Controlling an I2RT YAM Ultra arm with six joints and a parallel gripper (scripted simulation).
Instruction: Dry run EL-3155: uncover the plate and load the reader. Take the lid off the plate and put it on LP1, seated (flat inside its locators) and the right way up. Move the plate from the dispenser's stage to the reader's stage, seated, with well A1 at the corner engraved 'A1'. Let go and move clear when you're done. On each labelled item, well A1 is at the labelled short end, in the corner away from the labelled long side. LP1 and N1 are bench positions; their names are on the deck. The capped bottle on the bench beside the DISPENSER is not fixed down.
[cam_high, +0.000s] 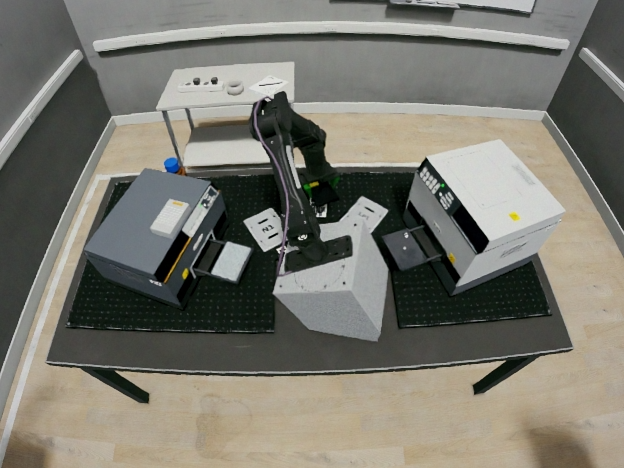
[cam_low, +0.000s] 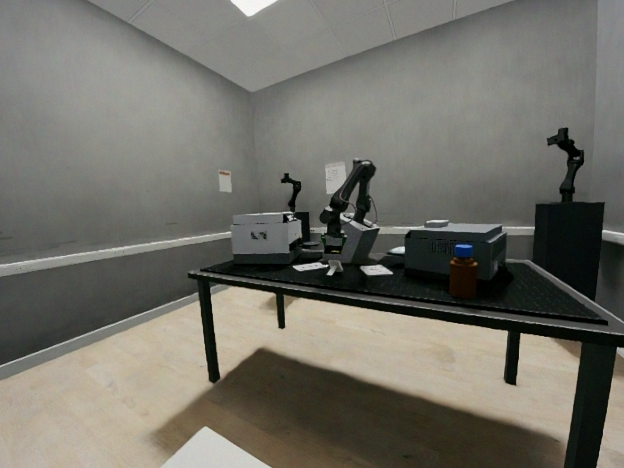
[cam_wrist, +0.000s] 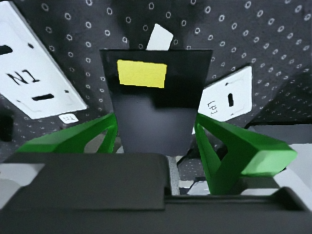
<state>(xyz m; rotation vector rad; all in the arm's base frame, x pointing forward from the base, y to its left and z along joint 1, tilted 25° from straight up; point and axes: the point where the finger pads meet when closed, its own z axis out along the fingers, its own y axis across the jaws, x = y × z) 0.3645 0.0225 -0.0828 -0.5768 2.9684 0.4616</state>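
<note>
Now: hand 160 mm to the left of the LP1 pad, 120 mm above it and 20 mm past it. Round my hand: dark lid right at my hand; then well plate 300 mm to the left, 270 mm behind, 40 mm below; then capped brown bottle 570 mm to the left, 110 mm ahead, 10 mm below.
</note>
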